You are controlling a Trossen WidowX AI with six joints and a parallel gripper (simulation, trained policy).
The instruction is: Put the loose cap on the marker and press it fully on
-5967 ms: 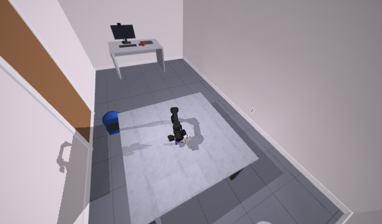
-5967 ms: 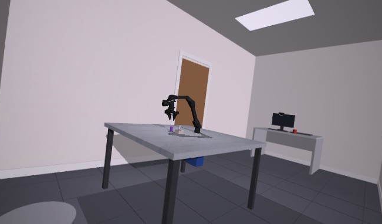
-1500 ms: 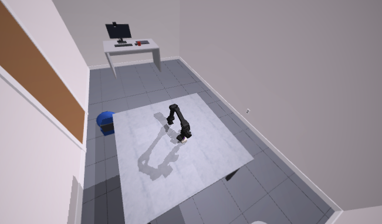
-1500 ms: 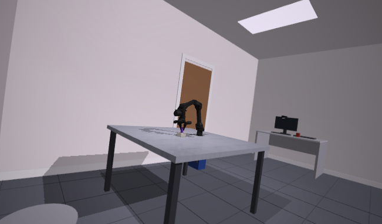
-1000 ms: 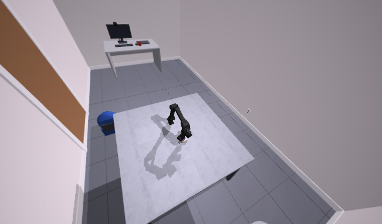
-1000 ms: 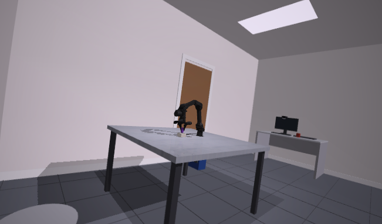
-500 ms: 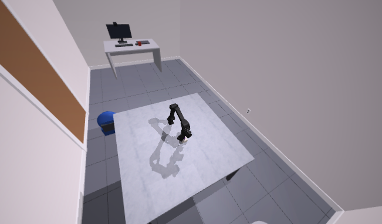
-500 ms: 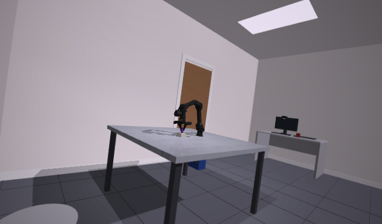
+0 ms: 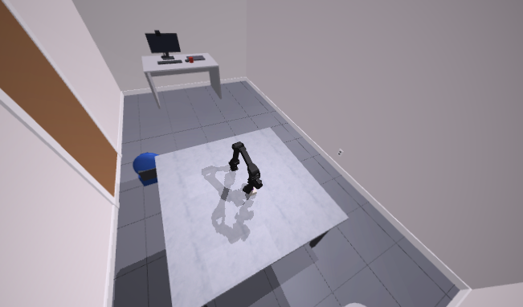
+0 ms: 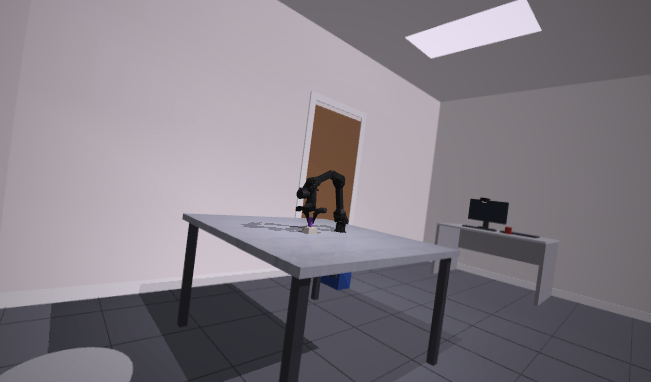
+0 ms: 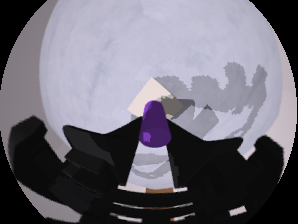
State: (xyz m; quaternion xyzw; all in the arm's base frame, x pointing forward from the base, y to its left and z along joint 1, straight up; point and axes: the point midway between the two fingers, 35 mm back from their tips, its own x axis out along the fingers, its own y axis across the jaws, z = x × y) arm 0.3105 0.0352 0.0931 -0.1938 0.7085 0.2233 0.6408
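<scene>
The purple cap is 10 mm ahead of my gripper tip and 10 mm above it. From my gripper tip the other things lie so: beige holder block 40 mm below, 10 mm ahead; then marker 10 mm ahead, 10 mm above.
</scene>
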